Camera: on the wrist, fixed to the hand. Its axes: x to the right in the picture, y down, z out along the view.
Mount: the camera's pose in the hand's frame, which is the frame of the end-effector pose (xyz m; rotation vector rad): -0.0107 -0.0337 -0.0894 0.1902 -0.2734 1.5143
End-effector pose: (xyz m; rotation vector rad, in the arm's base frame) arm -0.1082 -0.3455 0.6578 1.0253 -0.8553 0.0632
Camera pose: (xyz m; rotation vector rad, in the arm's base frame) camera -0.0481 -0.2916 0.6056 0.3447 -1.7363 1.3169
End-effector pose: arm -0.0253 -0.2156 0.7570 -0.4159 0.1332 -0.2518
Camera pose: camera -0.0588 -0.2767 0.6907 -0.0732 0.1232 1.2702
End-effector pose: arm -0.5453 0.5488 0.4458 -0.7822 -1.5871 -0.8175
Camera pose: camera -0.5249 0.4549 0.4435 -1.6159 -0.8247 0.5480
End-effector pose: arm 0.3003 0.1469 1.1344 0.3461 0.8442 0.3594
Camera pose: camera 0.2304 0.1261 1.0718 1.1676 0.1940 1.5896
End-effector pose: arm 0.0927 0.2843 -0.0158 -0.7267 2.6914 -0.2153
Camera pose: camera 0.0842 0.2659 0.0782 1.2410 2.1740 0.0356
